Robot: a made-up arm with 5 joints.
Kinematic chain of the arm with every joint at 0, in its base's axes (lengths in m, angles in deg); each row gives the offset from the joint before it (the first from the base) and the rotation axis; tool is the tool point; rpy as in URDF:
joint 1: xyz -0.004 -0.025 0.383 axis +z
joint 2: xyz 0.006 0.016 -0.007 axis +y
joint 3: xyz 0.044 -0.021 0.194 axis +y
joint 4: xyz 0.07 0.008 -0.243 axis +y
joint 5: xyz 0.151 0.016 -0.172 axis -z
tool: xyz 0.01 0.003 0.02 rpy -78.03 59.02 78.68
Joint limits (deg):
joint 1: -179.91..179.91
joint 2: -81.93..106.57
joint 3: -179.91..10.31
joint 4: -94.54..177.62
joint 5: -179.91..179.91
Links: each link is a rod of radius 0.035 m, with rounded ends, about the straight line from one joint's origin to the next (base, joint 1, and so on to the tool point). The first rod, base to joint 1, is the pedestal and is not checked.
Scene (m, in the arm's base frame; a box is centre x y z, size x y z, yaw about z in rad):
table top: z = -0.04
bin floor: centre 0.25 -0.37 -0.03 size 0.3 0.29 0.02 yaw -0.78
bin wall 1: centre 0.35 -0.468 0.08 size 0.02 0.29 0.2 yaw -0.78
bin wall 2: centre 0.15 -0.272 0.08 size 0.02 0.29 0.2 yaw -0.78
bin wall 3: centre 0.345 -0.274 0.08 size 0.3 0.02 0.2 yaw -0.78
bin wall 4: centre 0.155 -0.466 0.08 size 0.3 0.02 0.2 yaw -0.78
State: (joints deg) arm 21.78 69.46 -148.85 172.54 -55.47
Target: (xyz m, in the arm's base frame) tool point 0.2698 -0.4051 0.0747
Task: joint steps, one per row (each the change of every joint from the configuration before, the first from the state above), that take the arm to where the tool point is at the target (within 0.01 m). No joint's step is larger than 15 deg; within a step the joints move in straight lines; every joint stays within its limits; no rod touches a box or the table.
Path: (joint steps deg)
1: -13.26 -0.46 -2.60 -6.41 0.52
2: -13.25 -0.45 -2.60 -6.42 0.52
3: -13.26 -0.46 -2.60 -6.41 0.52
4: -13.25 -0.46 -2.60 -6.41 0.52
5: -13.26 -0.45 -2.60 -6.41 0.52
6: -13.25 -0.46 -2.60 -6.42 0.52
7: 0.00 12.90 2.69 -13.48 0.76
8: 0.01 12.91 2.70 -13.48 0.75

